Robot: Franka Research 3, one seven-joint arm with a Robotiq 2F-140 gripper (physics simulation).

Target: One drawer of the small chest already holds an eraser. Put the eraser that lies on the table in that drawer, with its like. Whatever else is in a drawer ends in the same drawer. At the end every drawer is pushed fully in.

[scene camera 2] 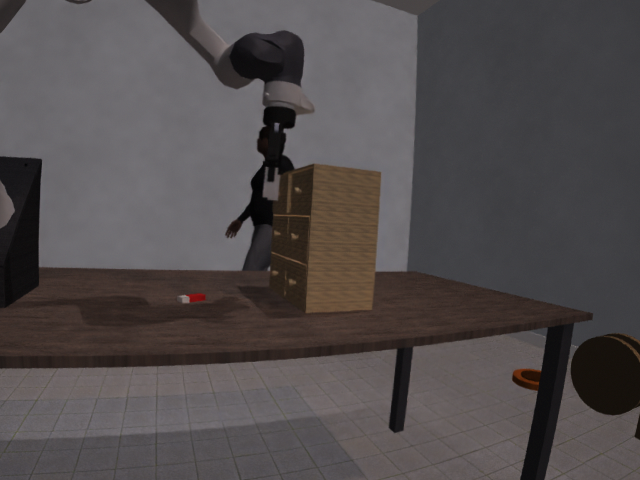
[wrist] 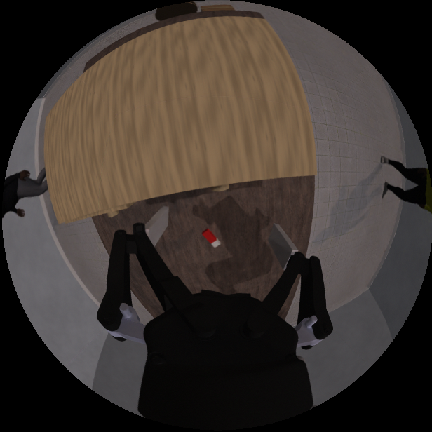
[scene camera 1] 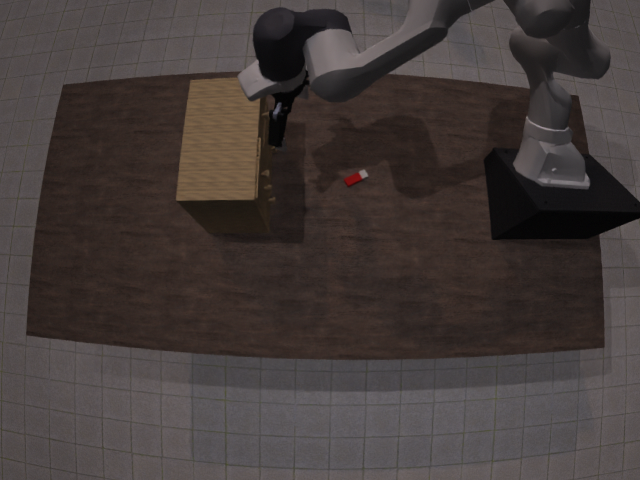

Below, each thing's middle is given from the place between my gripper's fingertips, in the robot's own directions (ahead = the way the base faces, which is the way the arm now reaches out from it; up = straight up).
Scene:
My hand is 140 mm short of the small wooden chest (scene camera 1: 217, 172), 90 mm to the right of it and 80 mm above it.

